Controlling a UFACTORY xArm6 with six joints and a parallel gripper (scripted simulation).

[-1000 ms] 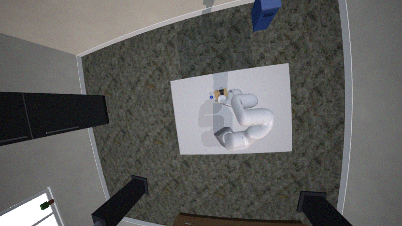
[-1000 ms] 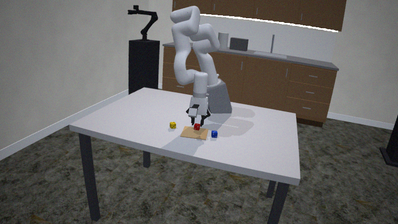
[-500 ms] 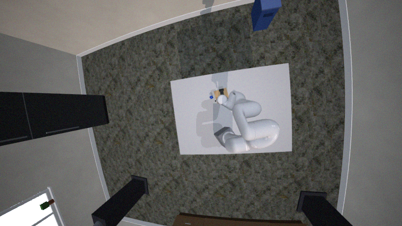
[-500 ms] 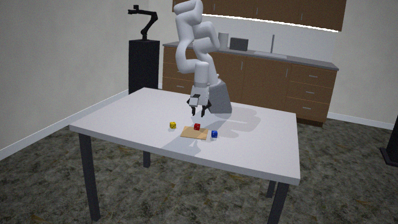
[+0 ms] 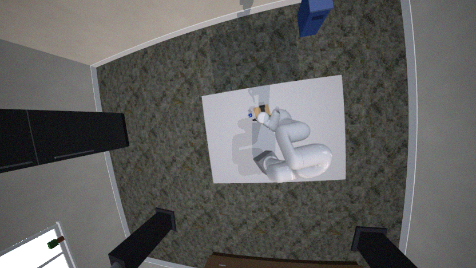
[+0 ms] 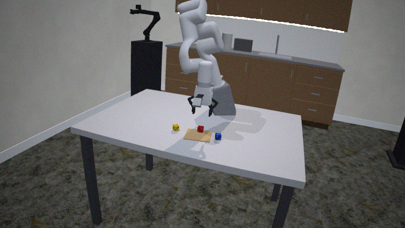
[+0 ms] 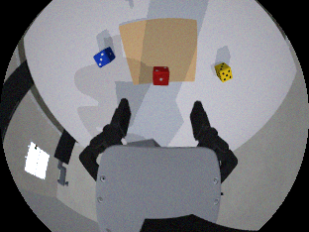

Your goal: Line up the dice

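My gripper is now 3 cm short of the blue die, 12 cm to the right of it and 10 cm above it. Round my hand: red die: 10 cm below; then yellow die: 5 cm ahead, 13 cm to the right, 10 cm below; then tan mat: 5 cm ahead, 1 cm to the left, 11 cm below.
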